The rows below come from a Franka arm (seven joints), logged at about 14 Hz.
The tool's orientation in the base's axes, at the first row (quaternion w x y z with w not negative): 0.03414, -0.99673, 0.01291, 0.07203
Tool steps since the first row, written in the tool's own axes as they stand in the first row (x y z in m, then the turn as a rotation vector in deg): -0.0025, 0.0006, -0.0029, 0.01, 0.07, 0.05; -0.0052, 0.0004, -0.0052, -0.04, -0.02, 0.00; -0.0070, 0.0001, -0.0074, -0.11, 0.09, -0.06; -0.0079, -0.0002, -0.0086, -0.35, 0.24, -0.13; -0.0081, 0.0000, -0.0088, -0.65, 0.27, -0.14; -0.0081, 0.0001, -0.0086, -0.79, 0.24, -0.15; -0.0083, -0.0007, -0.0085, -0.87, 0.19, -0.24; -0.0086, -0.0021, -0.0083, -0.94, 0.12, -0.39; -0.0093, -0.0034, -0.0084, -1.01, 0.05, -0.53; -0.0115, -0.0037, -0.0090, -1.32, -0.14, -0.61; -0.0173, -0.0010, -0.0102, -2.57, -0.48, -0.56; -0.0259, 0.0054, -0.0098, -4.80, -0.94, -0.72; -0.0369, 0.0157, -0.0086, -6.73, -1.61, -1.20
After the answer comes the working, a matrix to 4 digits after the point.
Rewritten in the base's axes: -0.0021, -0.0007, 0.0032, 0.00, -0.07, -0.06; -0.0044, -0.0007, 0.0059, -0.04, 0.02, 0.01; -0.0059, -0.0005, 0.0083, -0.10, -0.09, 0.07; -0.0066, -0.0002, 0.0096, -0.34, -0.24, 0.16; -0.0068, -0.0004, 0.0099, -0.63, -0.27, 0.21; -0.0068, -0.0005, 0.0097, -0.77, -0.23, 0.25; -0.0070, 0.0003, 0.0096, -0.83, -0.19, 0.35; -0.0073, 0.0017, 0.0096, -0.88, -0.13, 0.51; -0.0079, 0.0030, 0.0099, -0.93, -0.07, 0.67; -0.0100, 0.0033, 0.0108, -1.21, 0.12, 0.80; -0.0156, 0.0006, 0.0126, -2.45, 0.49, 0.96; -0.0244, -0.0055, 0.0131, -4.62, 0.99, 1.47; -0.0358, -0.0155, 0.0128, -6.44, 1.66, 2.26
The tool's axes in the first row as the columns of a matrix, in the base's axes (rounded; the answer above uses it unrounded):
0.9893, -0.0307, -0.1427
-0.0208, -0.9973, 0.0699
-0.1445, -0.0662, -0.9873

